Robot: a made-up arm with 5 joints.
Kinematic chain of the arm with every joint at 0, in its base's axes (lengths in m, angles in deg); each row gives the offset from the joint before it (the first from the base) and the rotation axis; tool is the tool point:
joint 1: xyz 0 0 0.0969 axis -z
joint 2: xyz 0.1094 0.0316 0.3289 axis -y
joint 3: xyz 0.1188 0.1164 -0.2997 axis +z
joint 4: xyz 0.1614 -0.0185 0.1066 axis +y
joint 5: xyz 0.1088 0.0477 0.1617 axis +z
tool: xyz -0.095 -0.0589 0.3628
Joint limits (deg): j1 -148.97..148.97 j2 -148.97..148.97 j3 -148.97..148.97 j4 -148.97..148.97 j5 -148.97..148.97
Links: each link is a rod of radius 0.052 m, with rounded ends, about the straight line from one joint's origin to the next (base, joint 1, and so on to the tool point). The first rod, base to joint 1, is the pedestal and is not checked.
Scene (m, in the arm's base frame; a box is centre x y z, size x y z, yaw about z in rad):
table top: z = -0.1
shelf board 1: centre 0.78 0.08 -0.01 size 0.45 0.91 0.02 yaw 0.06
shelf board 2: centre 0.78 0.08 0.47 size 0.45 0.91 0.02 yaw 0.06
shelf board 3: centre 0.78 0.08 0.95 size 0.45 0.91 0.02 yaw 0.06
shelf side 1: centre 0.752 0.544 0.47 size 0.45 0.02 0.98 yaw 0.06
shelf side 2: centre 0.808 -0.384 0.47 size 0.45 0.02 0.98 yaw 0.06
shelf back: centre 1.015 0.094 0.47 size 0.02 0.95 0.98 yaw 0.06
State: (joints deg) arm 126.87 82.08 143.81 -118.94 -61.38
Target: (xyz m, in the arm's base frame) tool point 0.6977 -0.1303 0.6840
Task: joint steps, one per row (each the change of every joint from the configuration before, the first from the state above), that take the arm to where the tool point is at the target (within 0.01 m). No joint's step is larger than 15 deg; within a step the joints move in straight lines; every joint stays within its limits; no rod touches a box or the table.
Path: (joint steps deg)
1: -13.12 7.13 -1.28 5.60 4.66
2: -13.11 7.12 -1.29 5.60 4.67
3: -13.12 7.13 -1.28 5.60 4.66
4: -13.11 7.12 -1.28 5.61 4.67
5: -13.12 7.13 -1.28 5.60 4.66
6: -12.18 -6.02 2.89 -13.16 -1.63
7: -12.19 -6.02 2.89 -13.15 -1.62
8: -12.18 -6.01 2.90 -13.16 -1.63
9: -12.19 -6.02 2.89 -13.15 -1.62

